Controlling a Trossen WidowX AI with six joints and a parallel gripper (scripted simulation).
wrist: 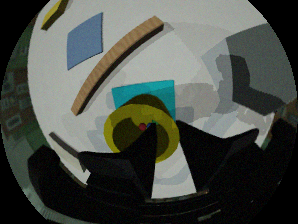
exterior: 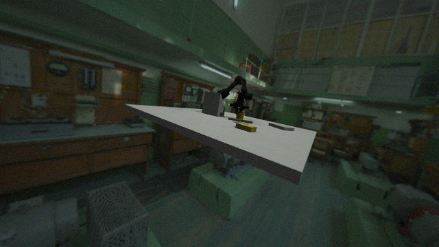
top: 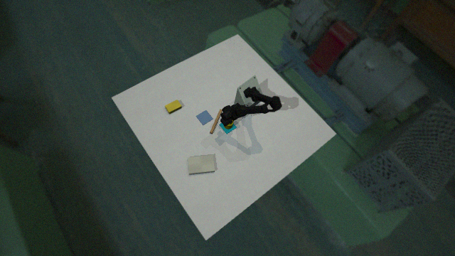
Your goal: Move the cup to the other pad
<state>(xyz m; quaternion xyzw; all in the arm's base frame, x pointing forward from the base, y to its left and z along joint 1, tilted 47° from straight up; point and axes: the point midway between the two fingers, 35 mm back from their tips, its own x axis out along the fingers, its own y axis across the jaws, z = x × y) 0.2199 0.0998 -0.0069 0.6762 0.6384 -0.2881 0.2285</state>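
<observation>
Now: gripper tip 20 mm short of the yellow cup and 10 mm above it. Also, from my gripper tip: teal pad (30 mm ahead, 50 mm below); wooden stick (70 mm ahead, 90 mm to the right, 40 mm below); red marble (30 mm ahead, 10 mm to the left, 20 mm below).
</observation>
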